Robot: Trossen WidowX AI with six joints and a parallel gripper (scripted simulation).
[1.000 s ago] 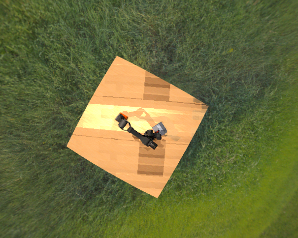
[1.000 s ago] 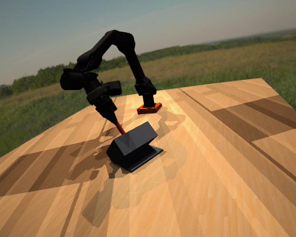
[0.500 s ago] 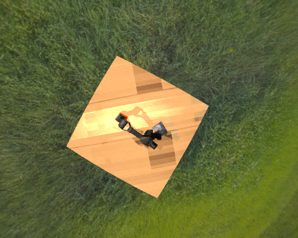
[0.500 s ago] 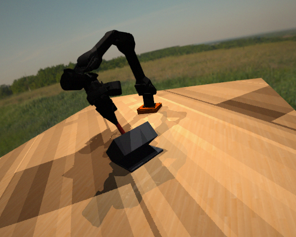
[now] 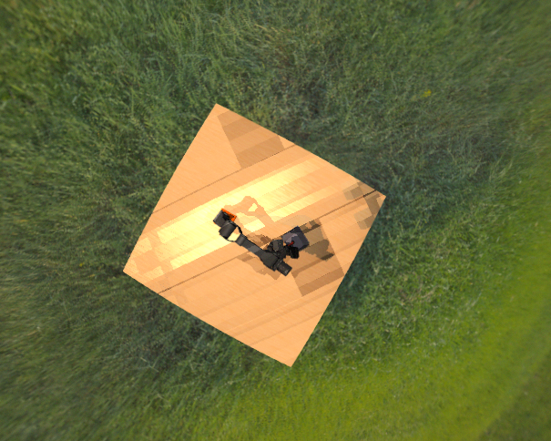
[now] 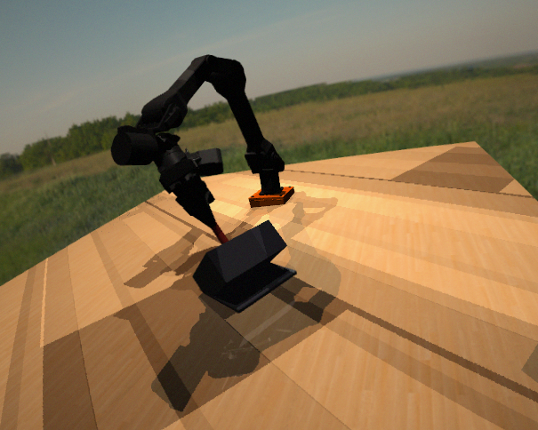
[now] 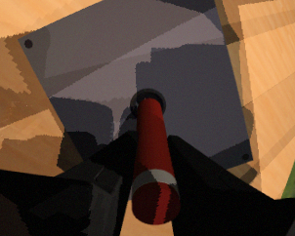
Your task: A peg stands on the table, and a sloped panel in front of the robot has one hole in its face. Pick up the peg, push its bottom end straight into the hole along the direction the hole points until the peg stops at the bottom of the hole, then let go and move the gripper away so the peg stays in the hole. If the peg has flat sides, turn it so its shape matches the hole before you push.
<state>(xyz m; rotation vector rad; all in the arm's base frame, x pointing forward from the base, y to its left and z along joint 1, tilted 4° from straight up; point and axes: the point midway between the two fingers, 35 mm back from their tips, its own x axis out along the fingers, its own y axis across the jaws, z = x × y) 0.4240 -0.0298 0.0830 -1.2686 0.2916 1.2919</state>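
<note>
The sloped panel is 6 cm below my gripper tip, 4 cm to the left of it and 3 cm ahead of it. The rest, counted from my gripper tip: peg 1 cm to the right, 1 cm behind, 1 cm above.
</note>
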